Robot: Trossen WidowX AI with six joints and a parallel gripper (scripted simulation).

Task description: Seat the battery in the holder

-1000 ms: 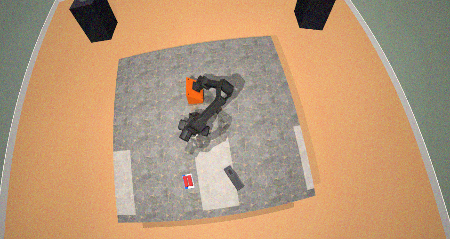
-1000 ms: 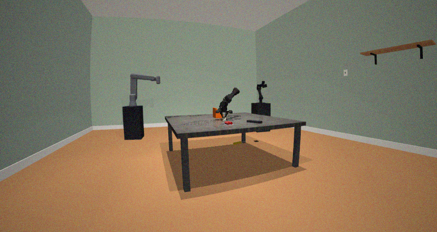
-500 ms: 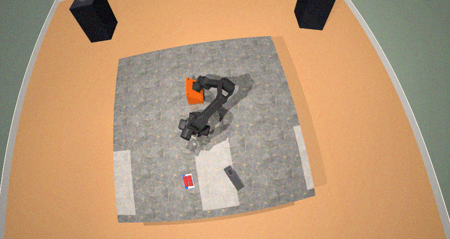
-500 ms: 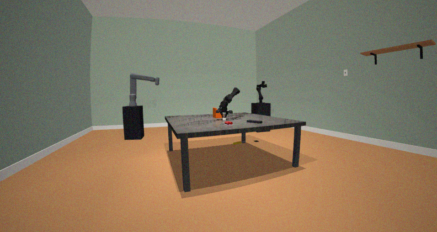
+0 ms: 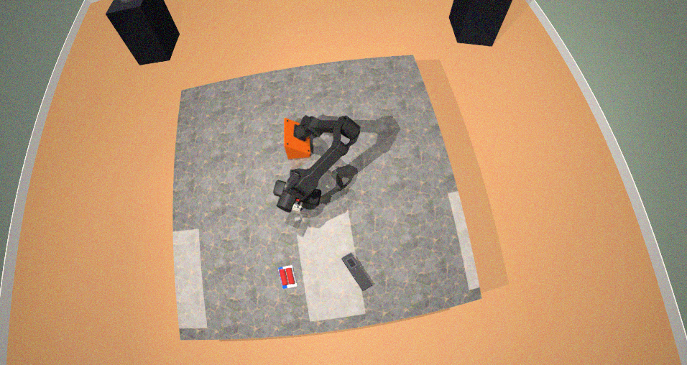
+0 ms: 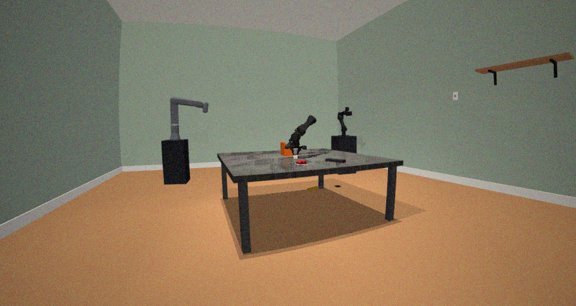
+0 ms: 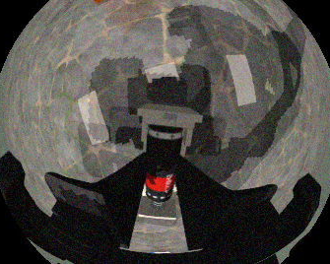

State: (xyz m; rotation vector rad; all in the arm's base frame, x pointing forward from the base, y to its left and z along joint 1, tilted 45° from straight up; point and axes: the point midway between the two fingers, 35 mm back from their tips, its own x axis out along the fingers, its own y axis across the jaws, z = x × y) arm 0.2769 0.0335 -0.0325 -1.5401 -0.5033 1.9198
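The battery lies 1 cm above my gripper tip.
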